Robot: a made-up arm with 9 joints. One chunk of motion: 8 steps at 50 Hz.
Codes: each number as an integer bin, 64 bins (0 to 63) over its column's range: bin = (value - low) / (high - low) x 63, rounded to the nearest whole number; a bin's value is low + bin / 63 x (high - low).
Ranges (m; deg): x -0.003..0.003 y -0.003..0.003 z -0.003..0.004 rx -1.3..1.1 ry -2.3..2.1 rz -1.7..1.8
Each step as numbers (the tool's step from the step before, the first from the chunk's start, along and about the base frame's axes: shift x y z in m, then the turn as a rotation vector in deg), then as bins.
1 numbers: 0.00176 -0.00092 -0.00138 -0.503 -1.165 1.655
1 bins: 50 22 15 21 16 60
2 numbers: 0.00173 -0.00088 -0.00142 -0.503 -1.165 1.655
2 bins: 50 22 14 21 16 60
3 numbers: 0.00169 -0.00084 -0.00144 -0.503 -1.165 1.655
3 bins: 49 23 14 21 16 60
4 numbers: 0.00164 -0.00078 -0.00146 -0.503 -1.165 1.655
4 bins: 49 23 14 21 16 60
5 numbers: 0.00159 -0.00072 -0.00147 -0.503 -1.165 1.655
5 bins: 48 24 14 21 16 60
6 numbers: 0.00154 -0.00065 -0.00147 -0.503 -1.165 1.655
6 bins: 48 25 14 21 16 60
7 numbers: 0.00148 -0.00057 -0.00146 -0.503 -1.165 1.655
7 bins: 47 26 14 21 16 60
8 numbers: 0.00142 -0.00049 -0.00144 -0.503 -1.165 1.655
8 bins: 46 26 14 21 16 60
